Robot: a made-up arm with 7 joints.
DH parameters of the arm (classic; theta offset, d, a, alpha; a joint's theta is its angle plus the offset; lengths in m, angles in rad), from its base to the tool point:
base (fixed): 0 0.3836 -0.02 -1.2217
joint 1: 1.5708 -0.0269 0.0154 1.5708
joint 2: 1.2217 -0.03 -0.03 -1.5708
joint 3: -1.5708 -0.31 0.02 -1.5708
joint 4: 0 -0.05 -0.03 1.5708
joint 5: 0 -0.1 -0.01 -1.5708
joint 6: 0 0.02 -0.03 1.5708
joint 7: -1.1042 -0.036 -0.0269 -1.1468
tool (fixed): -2.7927 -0.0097 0 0
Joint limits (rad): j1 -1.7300..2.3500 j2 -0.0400..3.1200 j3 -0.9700..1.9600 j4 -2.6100..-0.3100 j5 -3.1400..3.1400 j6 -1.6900..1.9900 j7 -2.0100..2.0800
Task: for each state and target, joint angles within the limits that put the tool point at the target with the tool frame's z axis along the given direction. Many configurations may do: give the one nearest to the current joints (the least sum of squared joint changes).
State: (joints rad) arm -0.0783 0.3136 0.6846 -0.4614 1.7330 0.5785 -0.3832
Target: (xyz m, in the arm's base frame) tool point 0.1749 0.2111 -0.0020 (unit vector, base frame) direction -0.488 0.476 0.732
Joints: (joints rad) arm -0.2833 0.7184 0.6370 -0.7821 1.4352 0.3862 -0.8094
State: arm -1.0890 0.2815 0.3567 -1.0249 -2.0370 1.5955 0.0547
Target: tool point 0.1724 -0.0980 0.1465 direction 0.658 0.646 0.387
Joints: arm -0.5165 -0.0400 0.7383 -1.7398 -2.6965 1.9900 -0.6302
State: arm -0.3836 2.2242 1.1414 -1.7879 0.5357 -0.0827 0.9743
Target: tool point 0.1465 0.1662 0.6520 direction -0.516 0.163 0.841
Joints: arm 0.0134 2.5092 0.6810 -1.8543 0.6603 -0.1508 1.2243
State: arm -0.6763 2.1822 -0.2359 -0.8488 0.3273 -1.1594 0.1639
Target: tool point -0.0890 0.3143 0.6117 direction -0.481 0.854 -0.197
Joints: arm -1.5929 2.2853 -0.1739 -1.0667 1.0286 -1.6900 1.0329
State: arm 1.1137 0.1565 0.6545 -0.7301 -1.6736 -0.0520 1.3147
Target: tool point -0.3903 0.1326 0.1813 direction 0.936 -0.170 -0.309
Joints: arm 1.1403 0.4944 0.4668 -0.5605 -1.9683 -0.0523 1.0132
